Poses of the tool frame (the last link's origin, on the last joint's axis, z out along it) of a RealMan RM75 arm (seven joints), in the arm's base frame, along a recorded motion.
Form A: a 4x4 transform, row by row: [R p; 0 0 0 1], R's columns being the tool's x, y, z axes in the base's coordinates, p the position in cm. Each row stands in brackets.
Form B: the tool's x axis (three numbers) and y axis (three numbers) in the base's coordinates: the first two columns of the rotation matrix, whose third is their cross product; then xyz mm. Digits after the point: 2 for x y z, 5 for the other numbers. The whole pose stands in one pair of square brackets.
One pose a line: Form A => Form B
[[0.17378, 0.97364, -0.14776, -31.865], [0.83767, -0.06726, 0.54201, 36.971], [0.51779, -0.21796, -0.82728, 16.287], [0, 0, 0, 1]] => [0.17378, 0.83767, 0.51779, 0.97364, -0.06726, -0.21796, -318.65, 369.71, 162.87]
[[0.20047, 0.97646, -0.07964, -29.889], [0.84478, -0.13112, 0.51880, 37.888], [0.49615, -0.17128, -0.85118, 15.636], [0, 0, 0, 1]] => [0.20047, 0.84478, 0.49615, 0.97646, -0.13112, -0.17128, -298.89, 378.88, 156.36]
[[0.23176, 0.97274, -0.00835, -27.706], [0.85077, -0.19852, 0.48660, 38.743], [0.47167, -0.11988, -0.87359, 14.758], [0, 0, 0, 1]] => [0.23176, 0.85077, 0.47167, 0.97274, -0.19852, -0.11988, -277.06, 387.43, 147.58]
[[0.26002, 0.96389, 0.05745, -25.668], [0.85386, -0.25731, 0.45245, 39.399], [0.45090, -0.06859, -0.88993, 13.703], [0, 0, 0, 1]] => [0.26002, 0.85386, 0.45090, 0.96389, -0.25731, -0.06859, -256.68, 393.99, 137.03]
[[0.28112, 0.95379, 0.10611, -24.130], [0.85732, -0.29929, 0.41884, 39.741], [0.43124, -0.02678, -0.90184, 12.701], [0, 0, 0, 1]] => [0.28112, 0.85732, 0.43124, 0.95379, -0.29929, -0.02678, -241.30, 397.41, 127.01]
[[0.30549, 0.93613, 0.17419, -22.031], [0.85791, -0.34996, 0.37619, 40.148], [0.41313, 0.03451, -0.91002, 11.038], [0, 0, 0, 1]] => [0.30549, 0.85791, 0.41313, 0.93613, -0.34996, 0.03451, -220.31, 401.48, 110.38]
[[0.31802, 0.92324, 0.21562, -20.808], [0.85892, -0.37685, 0.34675, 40.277], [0.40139, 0.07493, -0.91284, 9.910], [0, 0, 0, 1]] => [0.31802, 0.85892, 0.40139, 0.92324, -0.37685, 0.07493, -208.08, 402.77, 99.10]
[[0.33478, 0.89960, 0.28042, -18.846], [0.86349, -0.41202, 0.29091, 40.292], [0.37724, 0.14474, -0.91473, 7.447], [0, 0, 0, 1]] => [0.33478, 0.86349, 0.37724, 0.89960, -0.41202, 0.14474, -188.46, 402.92, 74.47]
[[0.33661, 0.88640, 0.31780, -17.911], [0.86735, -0.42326, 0.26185, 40.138], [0.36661, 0.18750, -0.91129, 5.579], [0, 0, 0, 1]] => [0.33661, 0.86735, 0.36661, 0.88640, -0.42326, 0.18750, -179.11, 401.38, 55.79]
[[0.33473, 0.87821, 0.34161, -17.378], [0.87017, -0.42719, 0.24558, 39.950], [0.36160, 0.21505, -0.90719, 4.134], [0, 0, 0, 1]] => [0.33473, 0.87017, 0.36160, 0.87821, -0.42719, 0.21505, -173.78, 399.50, 41.34]
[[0.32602, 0.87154, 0.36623, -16.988], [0.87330, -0.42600, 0.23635, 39.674], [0.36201, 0.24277, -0.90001, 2.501], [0, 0, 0, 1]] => [0.32602, 0.87330, 0.36201, 0.87154, -0.42600, 0.24277, -169.88, 396.74, 25.01]
